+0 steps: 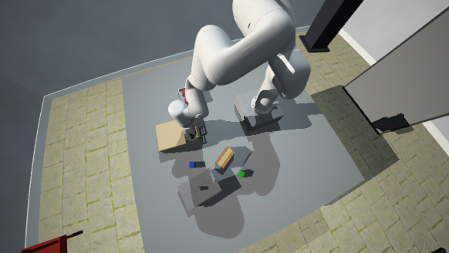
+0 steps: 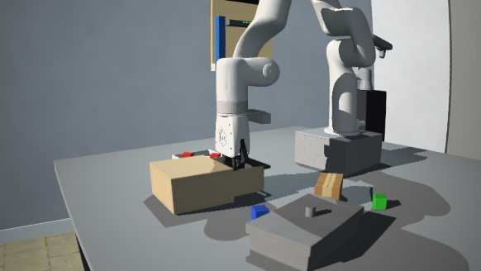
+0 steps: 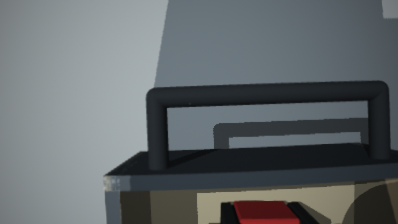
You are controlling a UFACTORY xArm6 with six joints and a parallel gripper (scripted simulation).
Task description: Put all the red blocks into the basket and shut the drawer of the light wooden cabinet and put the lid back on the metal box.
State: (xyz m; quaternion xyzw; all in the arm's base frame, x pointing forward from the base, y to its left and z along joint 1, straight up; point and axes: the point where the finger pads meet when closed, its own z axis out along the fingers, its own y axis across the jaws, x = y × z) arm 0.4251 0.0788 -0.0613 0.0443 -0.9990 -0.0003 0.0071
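Right now my hand is 10 mm short of the drawer and 10 mm above it. Round my hand: blue block 20 mm ahead, 190 mm to the left, 30 mm below; light wooden cabinet 70 mm ahead, 10 mm to the left; cardboard box 160 mm behind, 180 mm to the left, 10 mm below.
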